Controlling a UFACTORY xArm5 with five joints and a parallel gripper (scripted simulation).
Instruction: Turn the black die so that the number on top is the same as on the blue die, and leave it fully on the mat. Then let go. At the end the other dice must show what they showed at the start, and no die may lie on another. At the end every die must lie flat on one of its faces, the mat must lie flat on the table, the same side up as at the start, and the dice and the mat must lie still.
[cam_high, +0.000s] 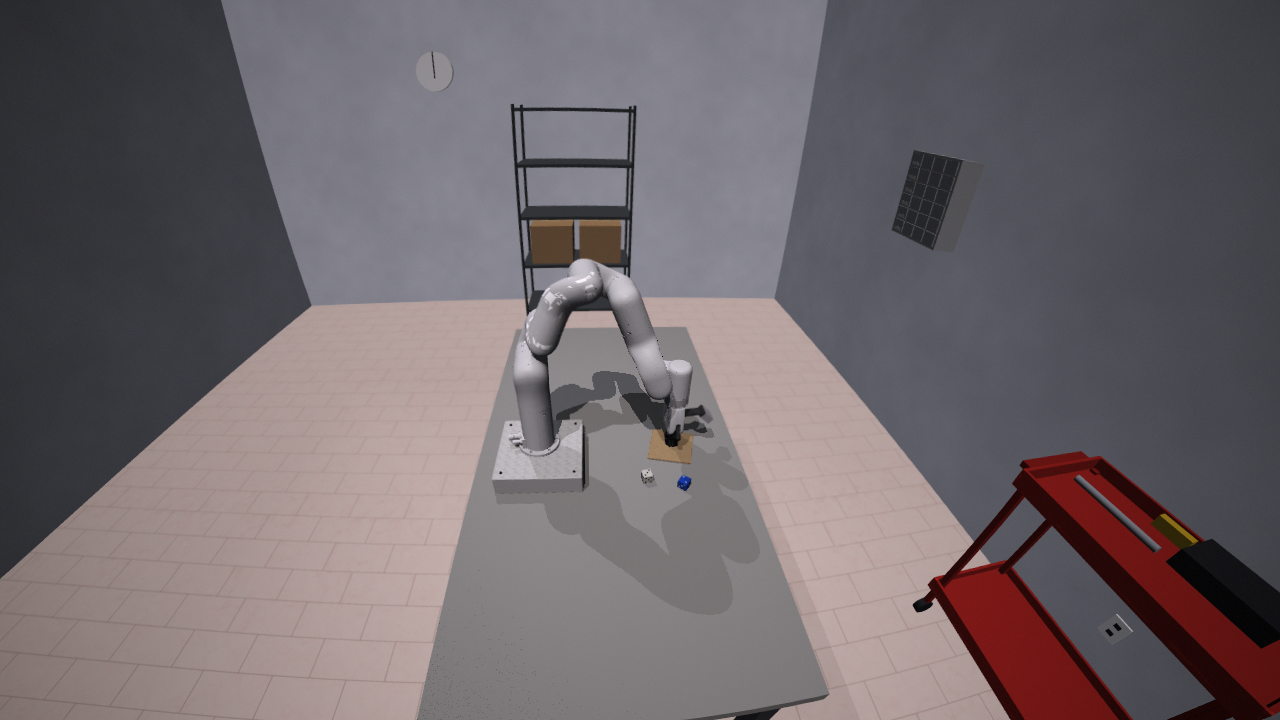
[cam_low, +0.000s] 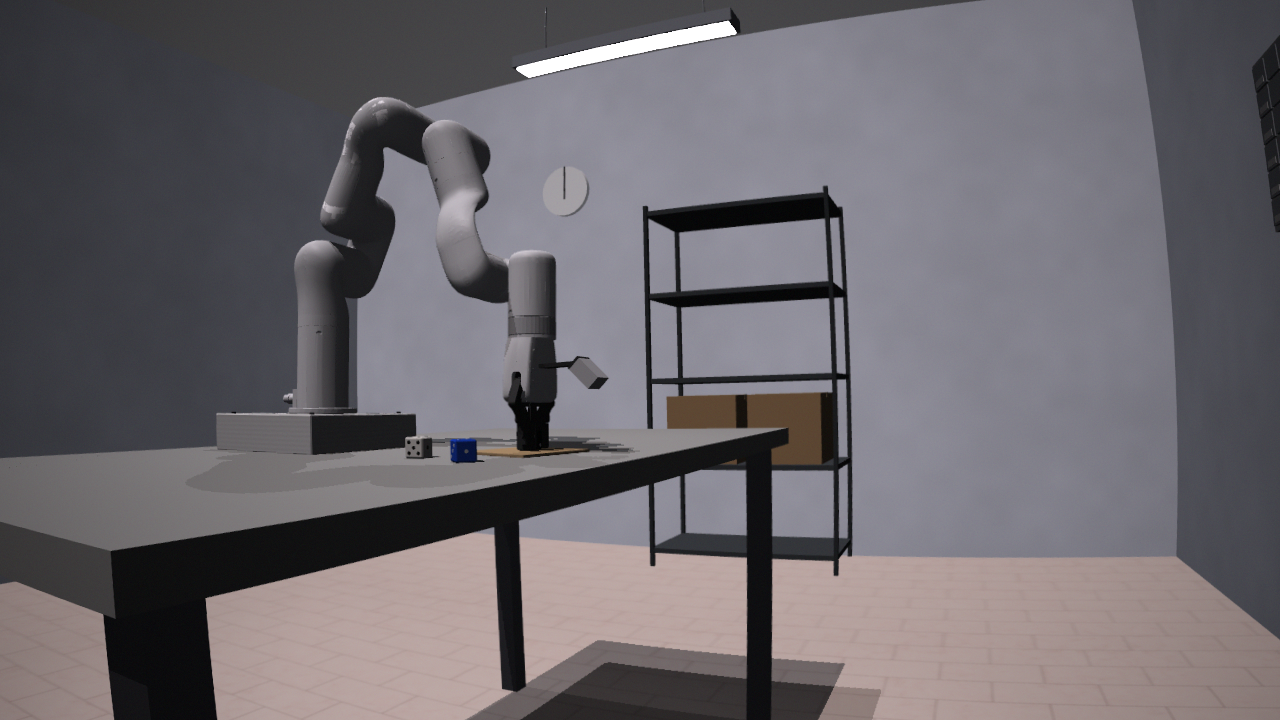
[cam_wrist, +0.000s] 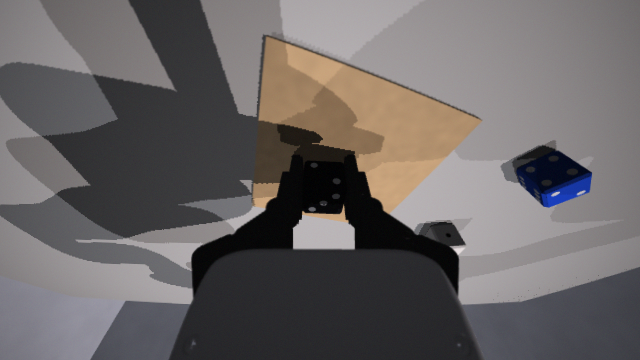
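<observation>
Now: hand 1 cm past the black die and 1 cm above it. From my hand the other things lie so: blue die (2 cm behind, 19 cm to the right, 1 cm below); white die (12 cm behind, 14 cm to the right, 1 cm below); tan mat (1 cm behind, 2 cm to the right, 2 cm below).
</observation>
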